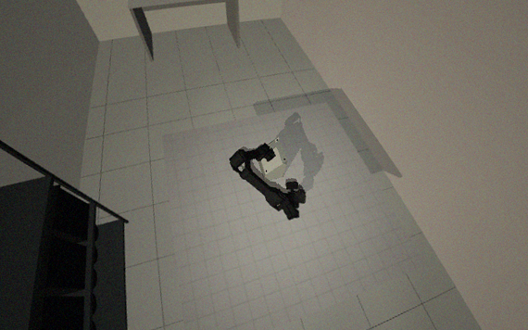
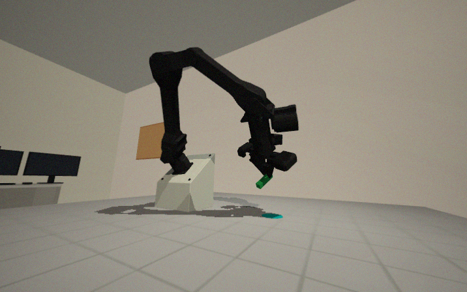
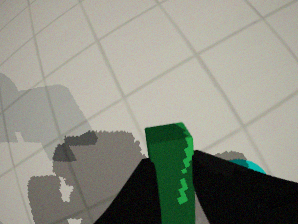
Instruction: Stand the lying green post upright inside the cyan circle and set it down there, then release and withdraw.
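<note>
Now: gripper tip 1 cm to the left of the green post, 1 cm past it and 1 cm above it. Also, from my gripper tip: cyan circle 11 cm below, 3 cm to the right, 2 cm ahead.
</note>
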